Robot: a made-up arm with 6 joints. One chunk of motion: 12 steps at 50 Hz.
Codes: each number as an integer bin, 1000 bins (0 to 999) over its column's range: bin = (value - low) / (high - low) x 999, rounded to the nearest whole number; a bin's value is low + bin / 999 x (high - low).
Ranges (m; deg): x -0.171..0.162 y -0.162..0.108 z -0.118..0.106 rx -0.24..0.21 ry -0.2..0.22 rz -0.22..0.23
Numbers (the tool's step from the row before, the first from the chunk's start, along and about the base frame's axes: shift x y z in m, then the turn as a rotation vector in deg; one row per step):
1: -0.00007 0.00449 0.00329 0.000 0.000 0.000
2: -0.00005 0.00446 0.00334 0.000 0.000 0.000
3: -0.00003 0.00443 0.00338 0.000 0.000 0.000
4: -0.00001 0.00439 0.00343 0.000 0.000 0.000
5: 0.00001 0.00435 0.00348 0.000 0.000 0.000
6: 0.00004 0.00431 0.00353 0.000 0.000 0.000
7: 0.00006 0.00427 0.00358 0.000 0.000 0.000
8: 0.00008 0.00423 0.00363 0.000 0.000 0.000
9: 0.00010 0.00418 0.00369 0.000 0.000 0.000
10: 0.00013 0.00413 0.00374 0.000 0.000 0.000
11: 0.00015 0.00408 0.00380 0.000 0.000 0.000
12: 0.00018 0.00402 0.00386 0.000 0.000 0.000
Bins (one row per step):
1: 513 616 541 533 476 488
2: 513 616 541 533 476 488
3: 513 616 541 533 476 488
4: 513 616 542 533 476 488
5: 513 615 542 533 476 488
6: 513 615 542 533 476 488
7: 513 615 542 533 476 488
8: 513 615 542 533 476 488
9: 513 615 543 533 476 488
10: 513 615 543 533 476 488
11: 513 614 543 533 476 488
12: 514 614 543 533 476 488

